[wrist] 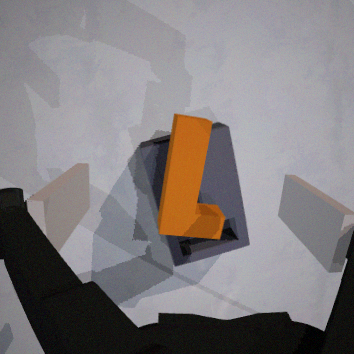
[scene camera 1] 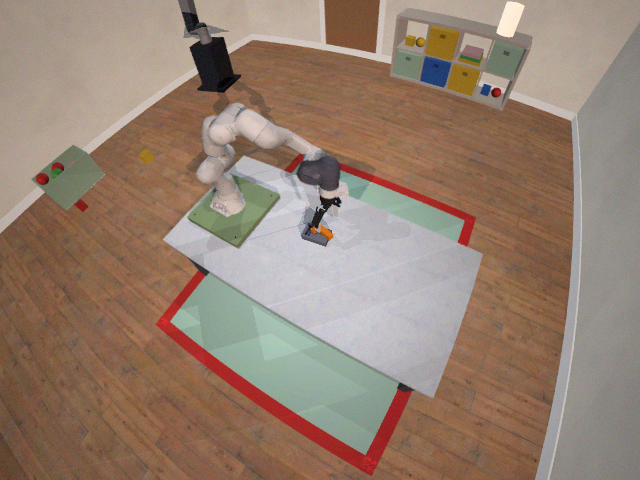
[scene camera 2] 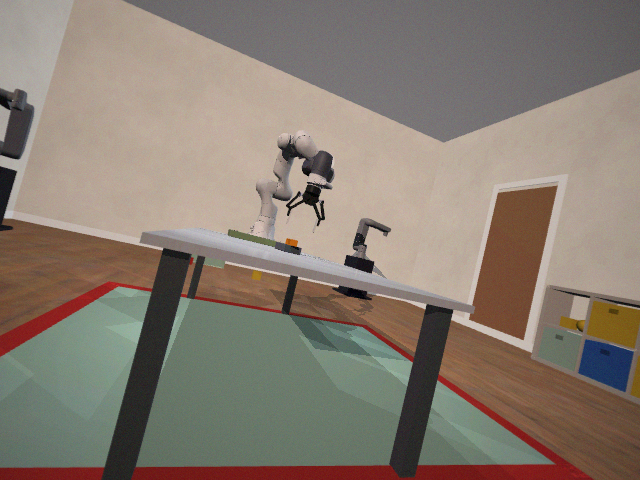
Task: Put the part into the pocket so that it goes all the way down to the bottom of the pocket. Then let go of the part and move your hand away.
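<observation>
The orange L-shaped part [scene camera 1: 325,233] [scene camera 2: 292,242] [wrist: 185,175] lies on top of the dark grey pocket block [scene camera 1: 314,239] [scene camera 2: 287,248] [wrist: 227,175]. In the wrist view the part is turned relative to the block, and its long arm sticks out past the block's far edge. Dark stretches of the pocket show beside the long arm and below the short foot. The part stands proud of the block; its underside is hidden. My gripper [scene camera 1: 326,217] [scene camera 2: 301,223] [wrist: 187,190] is wide open above the block, with its pads apart from the part on both sides.
The block stands on the light grey table [scene camera 1: 372,289] [scene camera 2: 222,248]. The arm's green base plate [scene camera 1: 258,206] [scene camera 2: 250,237] lies to the left of the block in scene camera 1. A cube shelf [scene camera 1: 461,25] stands far off by the wall.
</observation>
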